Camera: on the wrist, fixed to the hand. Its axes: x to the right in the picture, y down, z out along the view.
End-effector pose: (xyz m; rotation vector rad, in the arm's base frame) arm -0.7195 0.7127 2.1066 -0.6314 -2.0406 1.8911
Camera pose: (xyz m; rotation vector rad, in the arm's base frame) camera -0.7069 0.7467 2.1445 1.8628 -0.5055 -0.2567
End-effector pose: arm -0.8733 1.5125 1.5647 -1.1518 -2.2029 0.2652
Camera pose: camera -0.8734 1.4899 1.6120 -2.6760 1.4490 0.7594
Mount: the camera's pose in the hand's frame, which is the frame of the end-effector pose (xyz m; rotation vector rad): 0.0029 -0.0346 -0.0393 -0.0591 0.3987 3.0916
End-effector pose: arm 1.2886 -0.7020 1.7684 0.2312 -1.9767 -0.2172
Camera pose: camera 1.3256 -0.7380 1.7778 -2.2907 -0.0993 1.4788
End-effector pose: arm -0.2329 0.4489 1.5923 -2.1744 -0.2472 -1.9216
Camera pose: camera -0.2795 0.4710 1.6017 -0.0245 1.7313 0.0208
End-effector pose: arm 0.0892 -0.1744 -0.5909 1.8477 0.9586 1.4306
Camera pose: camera 0.0453 -0.1515 -0.6083 -0.6873 1.5489 -0.9479
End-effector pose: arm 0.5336 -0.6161 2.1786 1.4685 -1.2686 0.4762
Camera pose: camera 0.5779 -0.5881 2.1784 1.6376 1.6254 -1.7840
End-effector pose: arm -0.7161 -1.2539 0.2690 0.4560 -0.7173 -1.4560
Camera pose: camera -0.7146 -1.2653 0.2178 -0.5424 -0.2385 1.5012
